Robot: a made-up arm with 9 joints.
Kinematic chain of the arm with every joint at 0, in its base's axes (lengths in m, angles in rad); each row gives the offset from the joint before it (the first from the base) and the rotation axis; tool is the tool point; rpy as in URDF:
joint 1: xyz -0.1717 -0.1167 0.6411 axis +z
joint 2: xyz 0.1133 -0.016 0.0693 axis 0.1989 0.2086 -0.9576
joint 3: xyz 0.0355 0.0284 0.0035 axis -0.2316 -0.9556 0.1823
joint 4: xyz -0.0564 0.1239 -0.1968 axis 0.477 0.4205 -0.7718
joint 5: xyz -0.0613 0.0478 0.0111 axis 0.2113 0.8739 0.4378
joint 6: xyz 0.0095 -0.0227 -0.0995 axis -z
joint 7: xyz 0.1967 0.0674 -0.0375 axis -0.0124 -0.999 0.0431
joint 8: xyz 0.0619 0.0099 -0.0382 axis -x
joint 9: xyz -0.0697 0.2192 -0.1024 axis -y
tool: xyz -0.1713 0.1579 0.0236 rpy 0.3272 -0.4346 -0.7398
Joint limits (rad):
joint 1: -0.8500..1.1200
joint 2: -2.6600..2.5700
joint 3: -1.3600..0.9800
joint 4: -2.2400..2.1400
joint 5: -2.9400..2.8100
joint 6: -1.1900..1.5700
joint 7: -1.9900..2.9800
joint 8: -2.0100..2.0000
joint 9: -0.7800..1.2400
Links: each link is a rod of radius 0.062 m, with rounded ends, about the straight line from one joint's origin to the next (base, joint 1, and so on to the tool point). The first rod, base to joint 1, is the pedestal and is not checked.
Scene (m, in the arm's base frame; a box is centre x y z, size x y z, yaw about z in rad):
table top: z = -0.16
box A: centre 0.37 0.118 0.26 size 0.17 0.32 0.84 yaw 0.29
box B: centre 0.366 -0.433 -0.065 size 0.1 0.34 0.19 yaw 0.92
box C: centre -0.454 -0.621 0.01 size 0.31 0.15 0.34 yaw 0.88
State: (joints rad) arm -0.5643 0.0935 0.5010 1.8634 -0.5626 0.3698 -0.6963 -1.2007 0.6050
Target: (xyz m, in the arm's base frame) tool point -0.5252 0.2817 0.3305
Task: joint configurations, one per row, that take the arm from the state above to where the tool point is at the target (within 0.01 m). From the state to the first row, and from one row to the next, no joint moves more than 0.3 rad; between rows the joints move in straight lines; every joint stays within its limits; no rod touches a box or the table.
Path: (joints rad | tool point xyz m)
1: -0.3731 -0.0421 0.6208 1.7842 -0.7925 0.4118 -0.7112 -1.0957 0.6672 | 0.1469 -0.5193 0.6954
2: -0.1819 -0.1777 0.7405 1.7049 -1.0223 0.4539 -0.7261 -0.9908 0.7293 | 0.2362 -0.3988 0.8008
3: 0.0093 -0.3133 0.8602 1.6257 -1.2522 0.4959 -0.7410 -0.8858 0.7915 | 0.2511 -0.2598 0.8943
4: 0.2005 -0.4489 0.9800 1.5465 -1.4821 0.5379 -0.7559 -0.7809 0.8537 | 0.1958 -0.1462 0.9672
5: 0.3038 -0.5286 0.9473 1.2803 -1.2793 0.4291 -0.5378 -0.5994 0.9824 | 0.2180 0.1502 0.9727
6: 0.4071 -0.6083 0.9146 1.0141 -1.0766 0.3202 -0.3196 -0.4179 1.1112 | 0.1034 0.4214 0.9025
7: 0.5104 -0.6880 0.8820 0.7479 -0.8738 0.2113 -0.1015 -0.2364 1.2400 | -0.0794 0.5983 0.7750
8: 0.3720 -0.7827 0.7620 0.7554 -0.6748 -0.0737 -0.2250 -0.3044 1.0754 | -0.2344 0.5985 0.5403
9: 0.2336 -0.8774 0.6421 0.7629 -0.4758 -0.3587 -0.3485 -0.3725 0.9109 | -0.3911 0.4719 0.3752
10: 0.0952 -0.9721 0.5221 0.7703 -0.2768 -0.6437 -0.4720 -0.4405 0.7463 | -0.5252 0.2817 0.3305

